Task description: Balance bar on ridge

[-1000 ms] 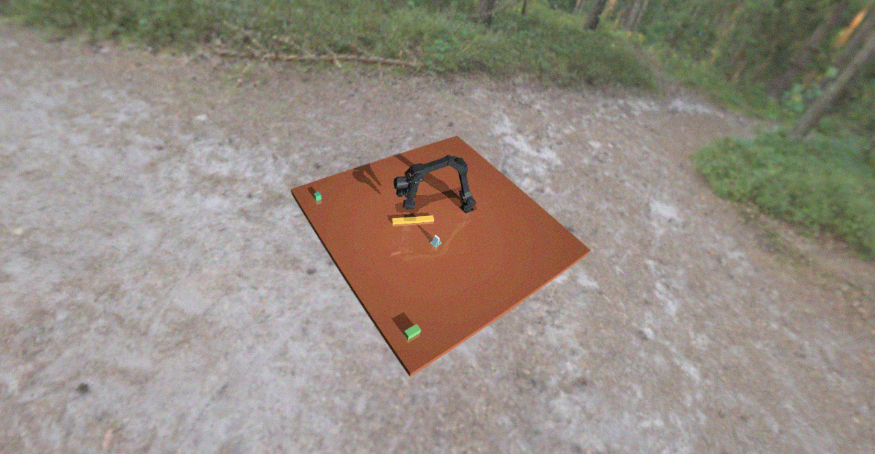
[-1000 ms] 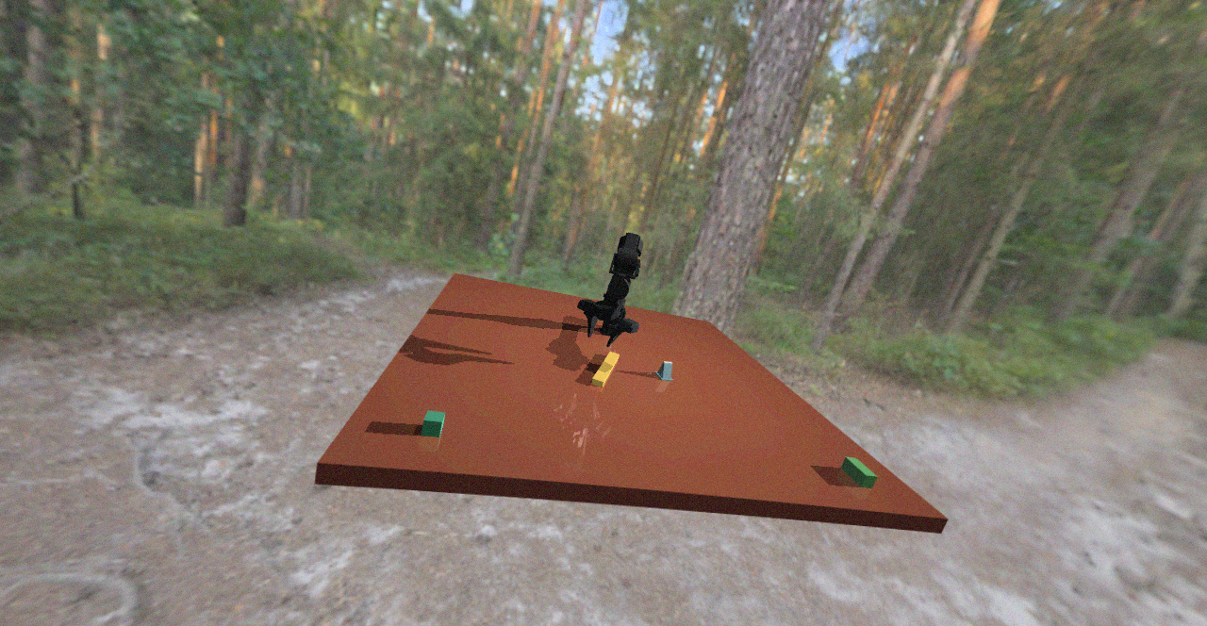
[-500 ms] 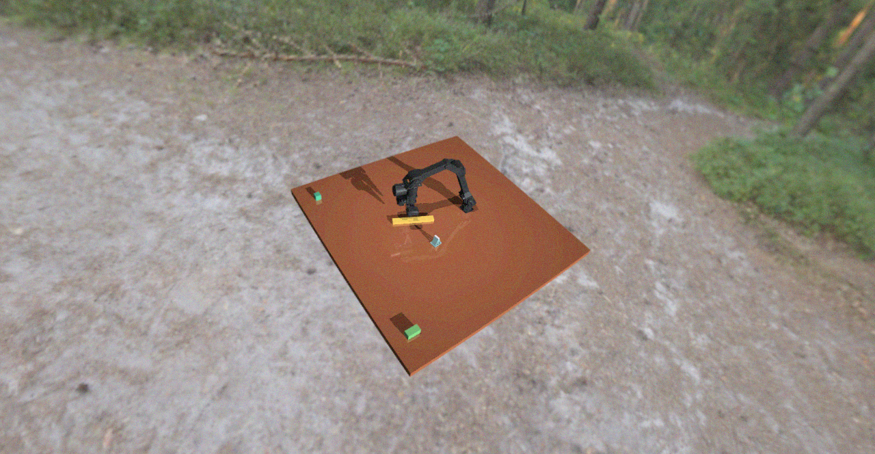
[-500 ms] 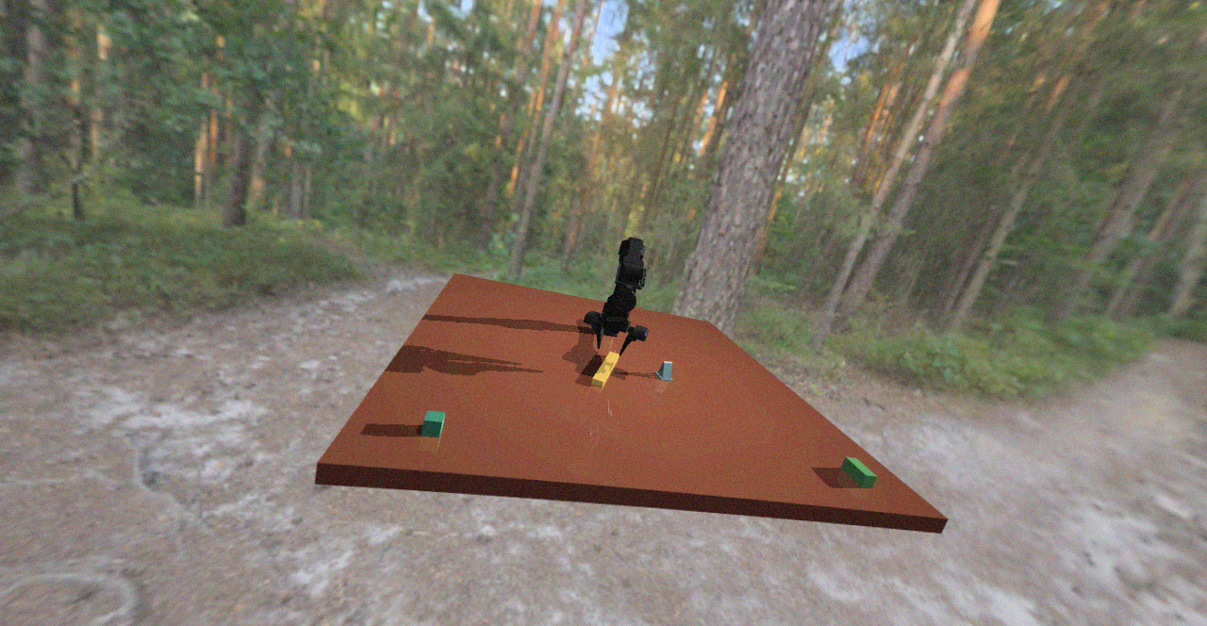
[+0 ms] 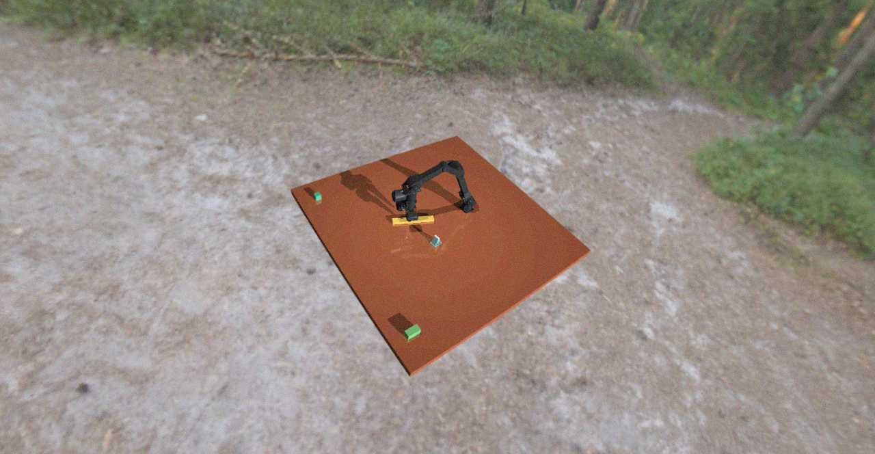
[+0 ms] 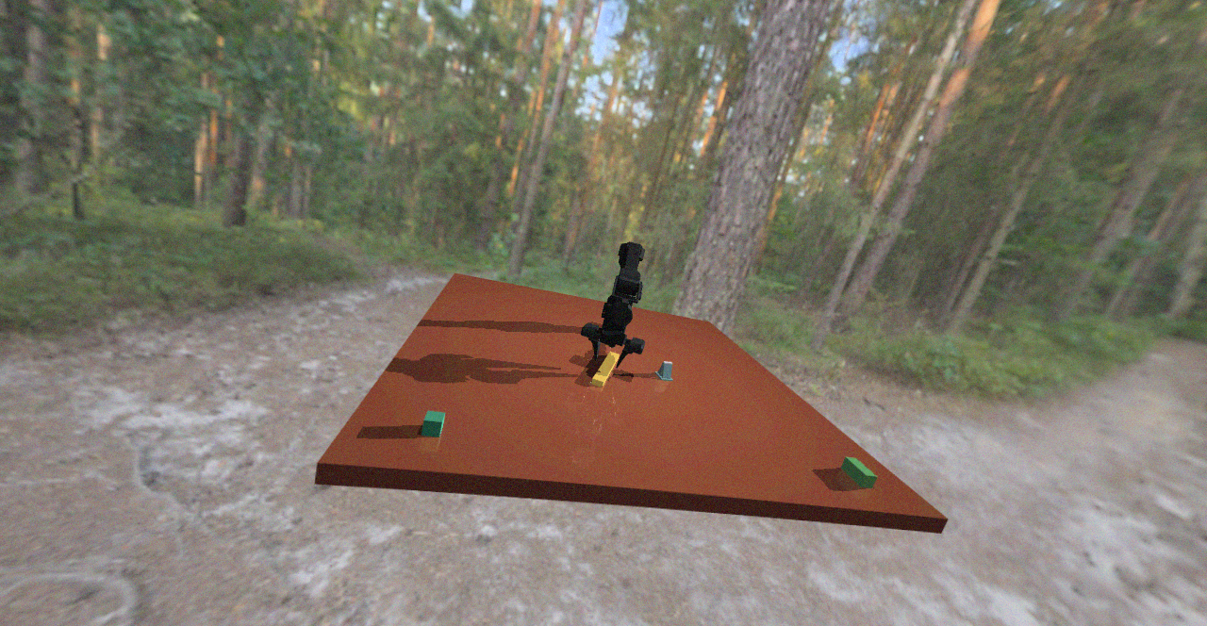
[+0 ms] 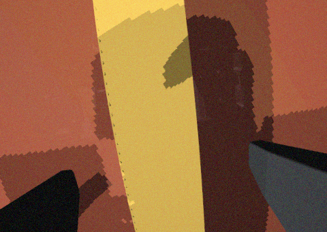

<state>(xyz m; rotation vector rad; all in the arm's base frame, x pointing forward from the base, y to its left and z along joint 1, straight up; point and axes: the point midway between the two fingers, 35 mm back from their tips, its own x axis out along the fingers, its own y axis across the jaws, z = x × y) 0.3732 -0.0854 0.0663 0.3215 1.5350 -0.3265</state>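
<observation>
Right now the yellow bar is 30 mm behind my gripper tip, 20 mm below it and 10 mm to the left of it. Also, from my gripper tip: green block 590 mm to the left, 370 mm ahead, 20 mm below; green cube 410 mm to the right, 370 mm ahead, 20 mm below.
</observation>
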